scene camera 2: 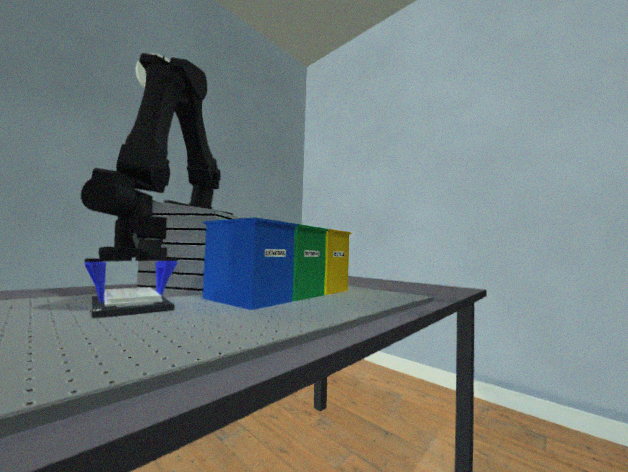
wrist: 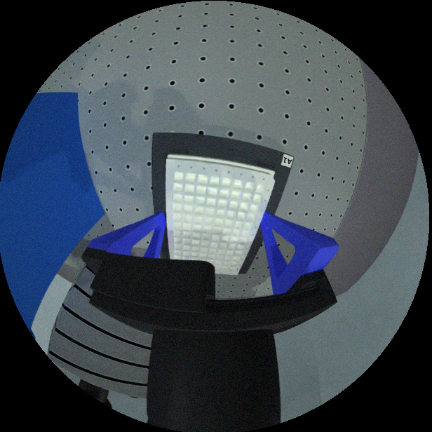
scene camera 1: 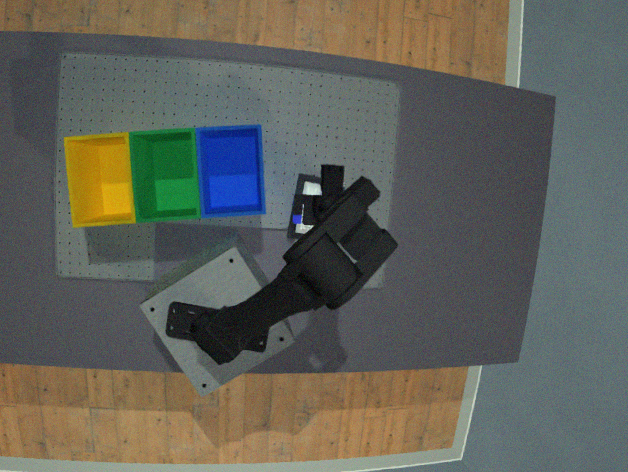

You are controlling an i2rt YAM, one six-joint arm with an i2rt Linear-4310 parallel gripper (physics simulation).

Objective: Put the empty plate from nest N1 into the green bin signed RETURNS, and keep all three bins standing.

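Places are measured from the arm's base along level axes (x ahead, y left, z up), in metres.
Pixels of known places: gripper, fingertip midpoint: (scene camera 2: 132,299); arm's base at its link origin: (scene camera 2: 199,210) (scene camera 1: 218,326).
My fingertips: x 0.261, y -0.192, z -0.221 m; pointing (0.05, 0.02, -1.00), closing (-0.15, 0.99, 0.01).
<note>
For each thing: its middle in the pictures, then the offset to it from my fingertips. Level surfaces: height alone.
- plate at the middle of its body: (scene camera 2: 131,296) (scene camera 1: 317,210) dx -0.011, dy +0.000, dz +0.005 m
- dark nest at the middle of its body: (scene camera 2: 131,302) (scene camera 1: 316,209) dx -0.011, dy -0.001, dz -0.006 m
- green bin at the middle of its body: (scene camera 1: 172,175) (scene camera 2: 286,260) dx +0.009, dy +0.347, dz +0.076 m
- yellow bin at the middle of its body: (scene camera 1: 113,179) (scene camera 2: 315,260) dx -0.023, dy +0.475, dz +0.076 m
- blue bin at the middle of its body: (scene camera 1: 231,171) (scene camera 2: 248,261) dx +0.042, dy +0.220, dz +0.076 m
- perforated board at its surface level: dz -0.014 m
- table at its surface level: dz -0.027 m
The plate (scene camera 1: 311,188) (scene camera 2: 133,295) (wrist: 215,205) is white with a grid of wells and lies flat in a dark nest (scene camera 2: 133,309) (wrist: 162,145). In the wrist view the nest has a small "A1" label at a corner. My gripper (scene camera 2: 133,298) (wrist: 212,216) is open; its blue fingers stand on either side of the plate, low, at about the plate's height. The arm hides part of the plate in scene camera 1. The green bin (scene camera 1: 164,172) (scene camera 2: 310,268) stands upright between the yellow bin (scene camera 1: 101,177) (scene camera 2: 337,268) and the blue bin (scene camera 1: 230,167) (scene camera 2: 248,268), both upright.
The bins stand in a touching row on the perforated board (scene camera 1: 203,96) (scene camera 2: 167,340) (wrist: 215,60). The blue bin is nearest the nest, and shows at the left in the wrist view. The arm's grey base block (scene camera 1: 203,274) stands beside the board on the table (scene camera 1: 456,228).
</note>
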